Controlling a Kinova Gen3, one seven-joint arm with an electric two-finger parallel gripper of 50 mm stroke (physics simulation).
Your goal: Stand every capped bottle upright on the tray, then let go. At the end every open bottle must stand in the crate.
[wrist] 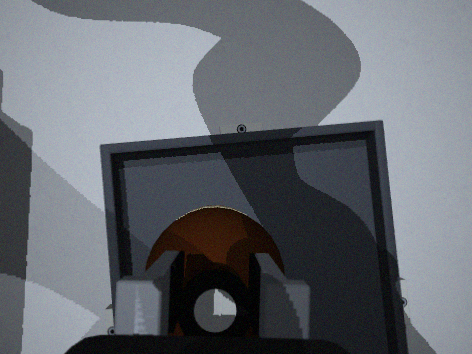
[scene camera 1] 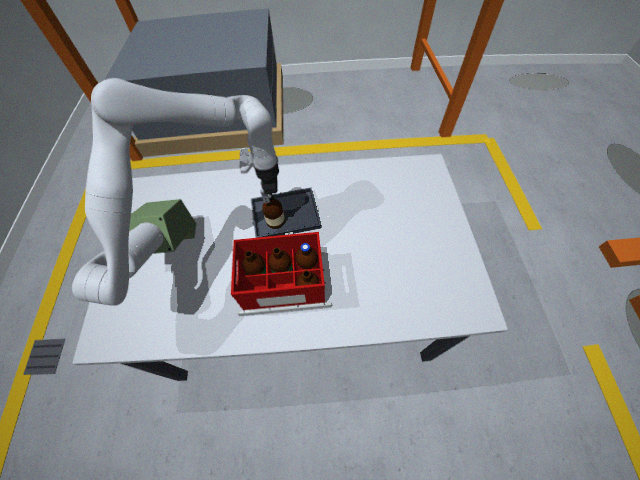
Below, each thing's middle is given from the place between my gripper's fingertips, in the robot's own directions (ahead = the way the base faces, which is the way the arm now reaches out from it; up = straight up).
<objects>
Right now my hand is 14 cm above the dark grey tray (scene camera 1: pixel 299 207), 5 cm short of it and 3 cm to the right of it. The rest, counted from my hand: red crate (scene camera 1: pixel 269 290) 27 cm to the right, 6 cm below, 3 cm ahead.
</objects>
